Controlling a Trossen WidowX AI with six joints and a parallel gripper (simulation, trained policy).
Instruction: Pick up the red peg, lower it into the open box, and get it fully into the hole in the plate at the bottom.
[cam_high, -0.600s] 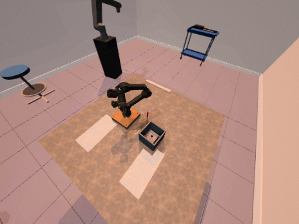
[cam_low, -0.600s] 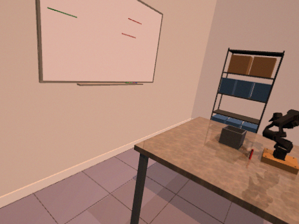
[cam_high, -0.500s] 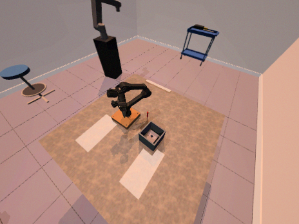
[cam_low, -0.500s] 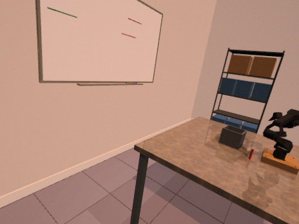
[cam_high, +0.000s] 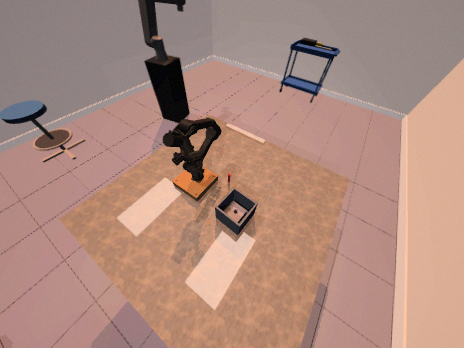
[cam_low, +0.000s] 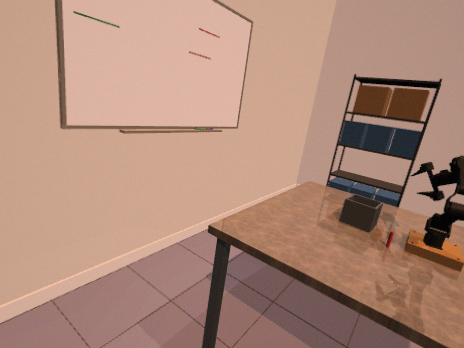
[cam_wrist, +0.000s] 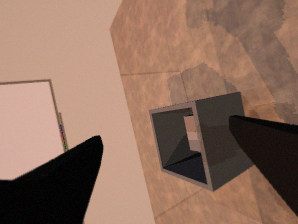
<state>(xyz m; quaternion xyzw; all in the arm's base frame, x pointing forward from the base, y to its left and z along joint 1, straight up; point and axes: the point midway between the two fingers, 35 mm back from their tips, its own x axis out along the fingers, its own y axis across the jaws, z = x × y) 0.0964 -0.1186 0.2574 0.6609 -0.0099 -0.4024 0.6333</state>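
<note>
My gripper tip is now 240 mm above the red peg, 220 mm to the right of it and 70 mm short of it. Round my gripper tip: plate (240 mm below, 200 mm ahead, 10 mm to the left).
</note>
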